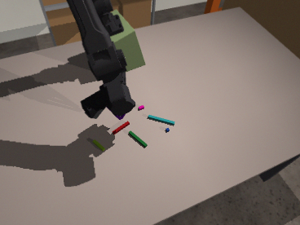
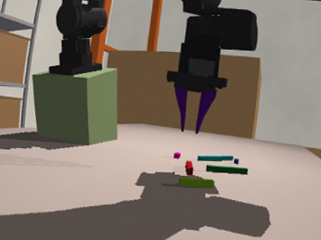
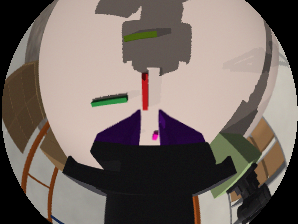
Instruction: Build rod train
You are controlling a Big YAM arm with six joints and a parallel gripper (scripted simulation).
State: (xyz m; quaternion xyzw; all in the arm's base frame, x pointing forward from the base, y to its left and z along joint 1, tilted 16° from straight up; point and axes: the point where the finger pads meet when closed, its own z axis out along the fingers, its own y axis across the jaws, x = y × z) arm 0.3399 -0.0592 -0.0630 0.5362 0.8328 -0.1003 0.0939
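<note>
The red rod lies 70 mm below my hand and 10 mm ahead of it. Round my hand: magenta rod: 100 mm to the left, 70 mm below, 60 mm behind; lime rod: 90 mm to the right, 70 mm below, 50 mm ahead; green rod: 70 mm below, 70 mm ahead, 50 mm to the left.
</note>
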